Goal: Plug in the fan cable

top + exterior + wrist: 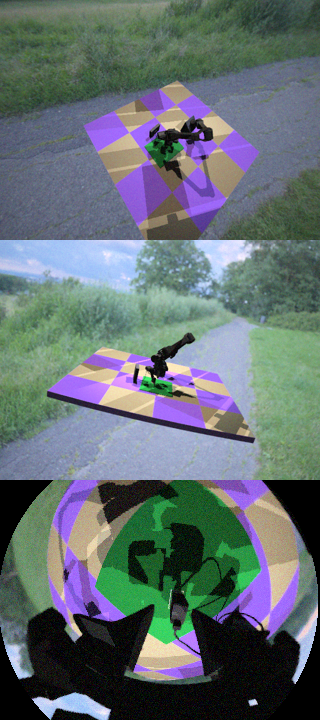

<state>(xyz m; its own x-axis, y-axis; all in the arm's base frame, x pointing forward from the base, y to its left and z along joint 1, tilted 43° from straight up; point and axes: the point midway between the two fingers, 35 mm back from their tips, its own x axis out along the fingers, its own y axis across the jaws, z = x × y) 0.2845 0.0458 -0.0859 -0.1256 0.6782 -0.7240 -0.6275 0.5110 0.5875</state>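
The dark plug is 1 cm to the right of my gripper tip and 1 cm below it. The rest, counted from my gripper tip: white fan header 4 cm below, 1 cm to the right; then green board 5 cm below, 4 cm ahead, 3 cm to the left; then black fan 14 cm to the right, 3 cm ahead, 2 cm above.
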